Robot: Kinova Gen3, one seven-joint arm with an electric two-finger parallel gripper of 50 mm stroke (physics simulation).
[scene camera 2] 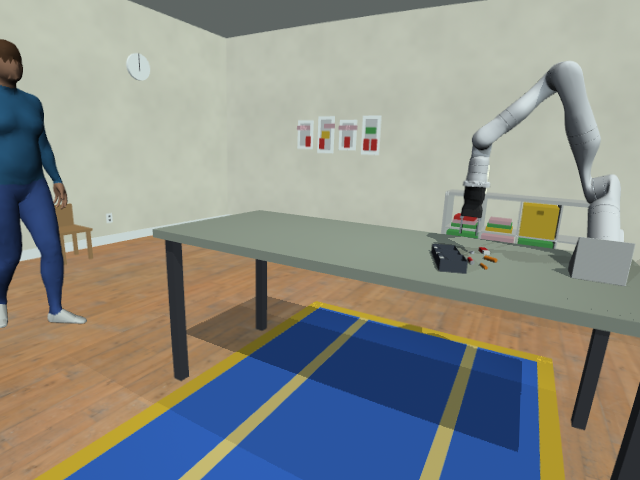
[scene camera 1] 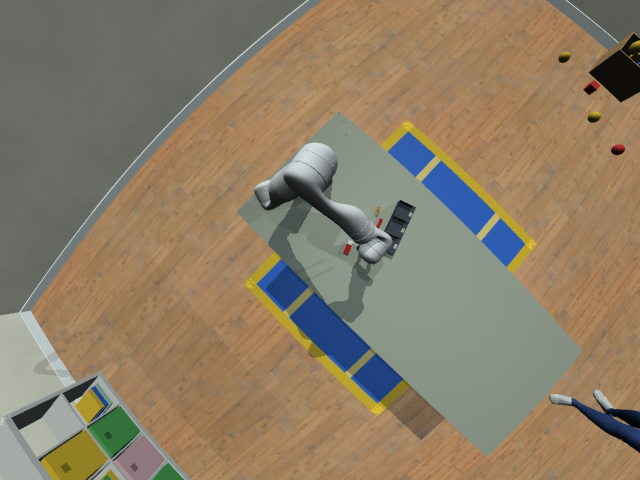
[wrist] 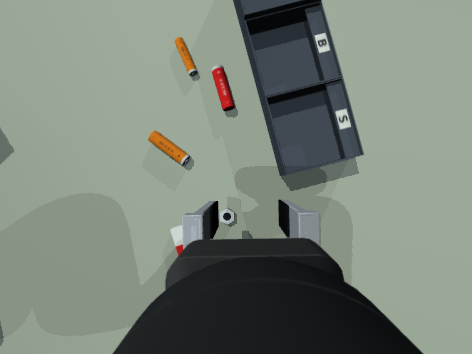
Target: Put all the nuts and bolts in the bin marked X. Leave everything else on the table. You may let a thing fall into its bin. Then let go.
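Pixels of known places: gripper, fingertip midpoint: [scene camera 2: 468,234] [wrist: 248,213]; arm's base at its link origin: [scene camera 2: 603,255].
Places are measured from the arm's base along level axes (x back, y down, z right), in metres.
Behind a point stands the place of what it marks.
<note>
A grey hex nut [wrist: 232,218] @(x -0.393, y 0.067, z 0.135 m) lies on the table between the spread fingers in the wrist view, close to the left finger. My gripper [wrist: 248,213] @(x -0.409, y 0.001, z 0.120 m) [scene camera 2: 469,232] @(x -0.409, y 0.001, z 0.120 m) is open and empty, pointing down above the table, just off the S end of the bin tray. The dark three-bin tray [wrist: 265,102] @(x -0.438, y 0.049, z 0.013 m) [scene camera 1: 406,222] @(x -0.495, y 0.044, z -0.086 m) [scene camera 2: 452,266] @(x -0.452, y 0.057, z -0.164 m) shows bins labelled B and S in the wrist view, both empty. The bin marked X is at the far end, mostly cut off by the wrist view's top edge; its inside is too small to judge in scene view 1. No bolt shows.
Two orange batteries [wrist: 186,56] @(x -0.355, y 0.066, z -0.053 m) [wrist: 169,148] @(x -0.329, y 0.062, z 0.051 m) and a red battery [wrist: 223,88] @(x -0.395, y 0.062, z -0.011 m) [scene camera 1: 379,222] @(x -0.392, y 0.063, z -0.014 m) lie beside the tray. A red-and-white block [wrist: 177,234] @(x -0.330, y 0.063, z 0.148 m) [scene camera 1: 347,249] @(x -0.345, y 0.063, z 0.183 m) [scene camera 2: 483,250] @(x -0.346, y 0.063, z 0.148 m) lies beyond the left finger, partly hidden by it in the wrist view.
</note>
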